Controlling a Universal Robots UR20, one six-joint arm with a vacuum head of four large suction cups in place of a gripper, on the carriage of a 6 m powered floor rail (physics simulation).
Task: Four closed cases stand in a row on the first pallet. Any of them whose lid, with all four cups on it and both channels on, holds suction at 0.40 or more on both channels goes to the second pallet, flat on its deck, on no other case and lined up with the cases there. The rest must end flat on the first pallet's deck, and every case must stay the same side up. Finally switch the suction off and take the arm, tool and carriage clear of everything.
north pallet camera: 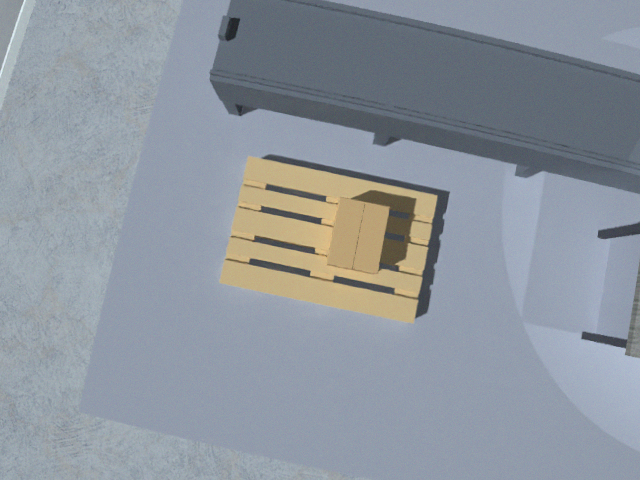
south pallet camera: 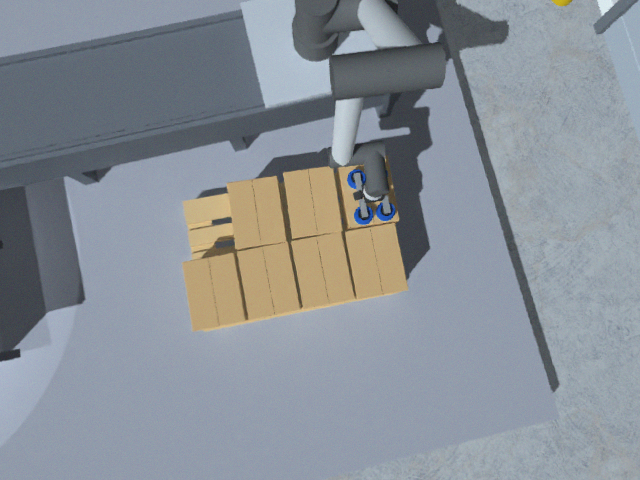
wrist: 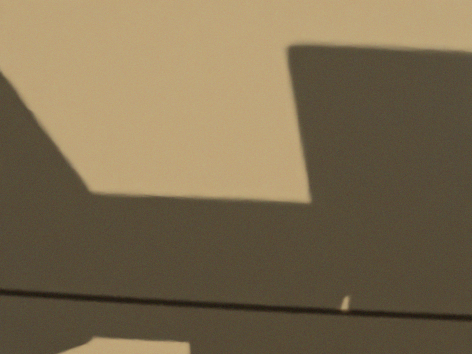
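Pixels of known places: hand, its tool point: (wrist: 236,252); arm's base, origin of its link: (south pallet camera: 315,40).
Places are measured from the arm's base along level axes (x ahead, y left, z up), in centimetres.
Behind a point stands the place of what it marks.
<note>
My vacuum head (south pallet camera: 371,196) {x 87.2, y 10.7, z -18.9 cm} is at the right end of the back row on the south pallet. Its blue cups meet the lid of the right-hand back case (south pallet camera: 352,194) {x 83.9, y 1.1, z -16.8 cm}, and the far right cup is mostly hidden by the wrist. I read it as gripping this case, which looks flat; any small lift cannot be told. Its lid (wrist: 185,115) {x 87.7, y 5.5, z -16.7 cm} fills the wrist view, with a dark seam and tool shadows. Two cases (south pallet camera: 256,212) {x 81.0, y -53.5, z -17.9 cm} (south pallet camera: 312,204) {x 83.9, y -22.0, z -17.9 cm} stand beside it. The front row has several cases (south pallet camera: 214,291) {x 118.3, y -85.2, z -17.9 cm}. In the north view one case (north pallet camera: 358,235) {x 95.7, y -546.4, z -17.9 cm} stands on the slatted pallet (north pallet camera: 315,294) {x 133.3, y -562.7, z -42.6 cm}.
The grey rail (north pallet camera: 413,77) (south pallet camera: 129,87) runs behind both pallets. The pale carriage (south pallet camera: 294,82) {x 20.6, y -16.6, z 0.0 cm} carries the arm (south pallet camera: 387,72) {x 68.0, y 7.4, z 88.7 cm} near the rail's end. Bare pallet slats (south pallet camera: 206,210) {x 67.5, y -84.7, z -42.5 cm} show at the back left of the south pallet. Dark bars (north pallet camera: 604,339) {x 123.9, y -377.0, z -47.0 cm} stand at the right of the north view.
</note>
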